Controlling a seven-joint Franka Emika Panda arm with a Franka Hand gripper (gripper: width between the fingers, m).
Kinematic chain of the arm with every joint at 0, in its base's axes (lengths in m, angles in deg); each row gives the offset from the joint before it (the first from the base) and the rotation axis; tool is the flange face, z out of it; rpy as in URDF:
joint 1: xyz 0 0 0.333 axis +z
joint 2: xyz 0 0 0 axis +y
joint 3: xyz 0 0 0.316 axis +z
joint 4: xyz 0.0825 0 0 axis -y
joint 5: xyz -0.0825 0 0.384 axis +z
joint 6: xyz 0 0 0 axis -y
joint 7: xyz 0.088 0 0 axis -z
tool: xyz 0 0 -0.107 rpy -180 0 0
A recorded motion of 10 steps. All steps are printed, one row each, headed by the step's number.
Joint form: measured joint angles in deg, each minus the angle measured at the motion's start. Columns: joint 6, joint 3, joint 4, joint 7, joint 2, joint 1, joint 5.
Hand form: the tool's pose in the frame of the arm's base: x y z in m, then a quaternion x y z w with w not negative. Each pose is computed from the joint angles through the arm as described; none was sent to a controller.
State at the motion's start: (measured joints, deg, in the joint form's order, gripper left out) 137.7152 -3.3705 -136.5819 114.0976 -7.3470 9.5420 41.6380
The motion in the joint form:
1: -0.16 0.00 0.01 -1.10 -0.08 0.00 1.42
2: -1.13 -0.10 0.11 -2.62 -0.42 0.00 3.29
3: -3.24 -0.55 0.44 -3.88 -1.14 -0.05 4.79
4: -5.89 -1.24 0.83 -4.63 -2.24 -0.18 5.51
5: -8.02 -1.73 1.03 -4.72 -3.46 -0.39 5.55
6: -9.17 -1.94 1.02 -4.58 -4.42 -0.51 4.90
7: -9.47 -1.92 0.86 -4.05 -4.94 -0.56 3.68
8: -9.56 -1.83 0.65 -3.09 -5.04 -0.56 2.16
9: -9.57 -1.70 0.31 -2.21 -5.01 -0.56 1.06
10: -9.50 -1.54 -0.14 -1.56 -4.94 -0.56 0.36
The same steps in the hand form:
1: 0.4914 0.0580 0.3871 -0.35008 0.89434 0.19919 0.19473
2: 0.4904 0.0588 0.3897 -0.35204 0.88942 0.21129 0.20088
3: 0.4889 0.0581 0.3962 -0.35495 0.88324 0.22742 0.20537
4: 0.4866 0.0555 0.4059 -0.35871 0.87694 0.24268 0.20832
5: 0.4835 0.0528 0.4156 -0.36151 0.87263 0.25247 0.20997
6: 0.4806 0.0515 0.4223 -0.36637 0.87022 0.25412 0.20954
7: 0.4785 0.0511 0.4246 -0.37067 0.87069 0.24949 0.20554
8: 0.4770 0.0514 0.4232 -0.37291 0.87343 0.24363 0.19675
9: 0.4753 0.0521 0.4199 -0.37291 0.87638 0.23997 0.18791
10: 0.4733 0.0530 0.4155 -0.37213 0.87888 0.23801 0.18013

